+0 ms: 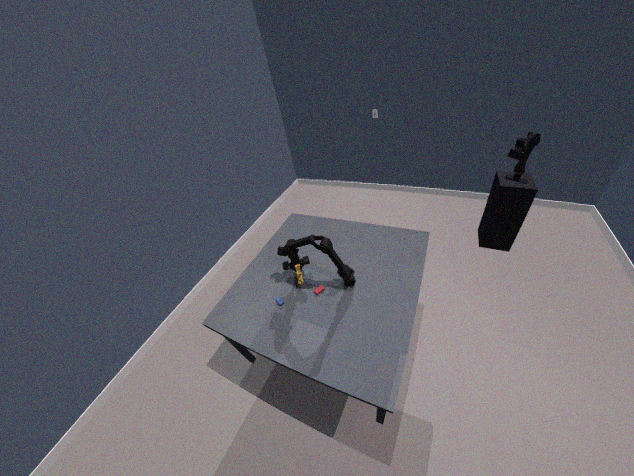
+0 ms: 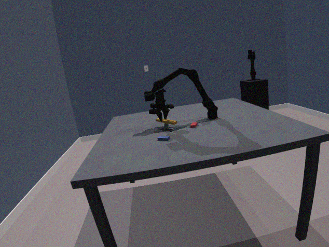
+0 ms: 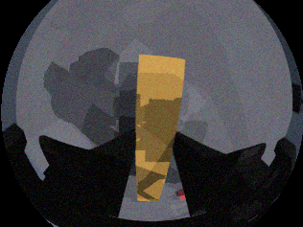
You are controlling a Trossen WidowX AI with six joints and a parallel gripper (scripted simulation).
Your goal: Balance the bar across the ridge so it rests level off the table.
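Right now the yellow bar is 20 mm to the left of my gripper tip and 20 mm behind it. Round my gripper tip: red block: 200 mm behind, 80 mm to the left, 40 mm below; then blue block: 250 mm to the left, 40 mm below, 20 mm ahead.
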